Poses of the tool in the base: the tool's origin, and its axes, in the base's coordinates. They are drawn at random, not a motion.
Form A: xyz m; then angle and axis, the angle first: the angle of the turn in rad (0 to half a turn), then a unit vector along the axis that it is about.
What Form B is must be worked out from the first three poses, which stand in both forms.
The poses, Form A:
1: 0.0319, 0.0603, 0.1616, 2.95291, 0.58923, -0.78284, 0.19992
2: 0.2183, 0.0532, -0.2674, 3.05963, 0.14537, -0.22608, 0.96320
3: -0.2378, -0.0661, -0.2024, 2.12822, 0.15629, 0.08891, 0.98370
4: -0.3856, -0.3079, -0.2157, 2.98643, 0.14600, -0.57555, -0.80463
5: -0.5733, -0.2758, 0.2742, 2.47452, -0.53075, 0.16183, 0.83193
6: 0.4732, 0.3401, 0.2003, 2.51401, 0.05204, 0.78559, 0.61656
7: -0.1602, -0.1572, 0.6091, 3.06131, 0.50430, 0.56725, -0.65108
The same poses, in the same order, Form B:
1: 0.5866, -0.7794, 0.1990, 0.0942, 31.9, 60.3, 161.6
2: 0.1452, -0.2259, 0.9624, 0.0410, 218.3, 53.2, -267.4
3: 0.1367, 0.0777, 0.8601, 0.4853, -237.8, -66.1, -202.4
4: 0.1456, -0.5738, -0.8022, 0.0775, -385.6, -307.9, -215.7
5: -0.5015, 0.1529, 0.7861, 0.3274, -573.3, -275.8, 274.2
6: 0.0495, 0.7472, 0.5865, 0.3087, 473.2, 340.1, 200.3
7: 0.5039, 0.5668, -0.6506, 0.0401, -160.2, -157.2, 609.1
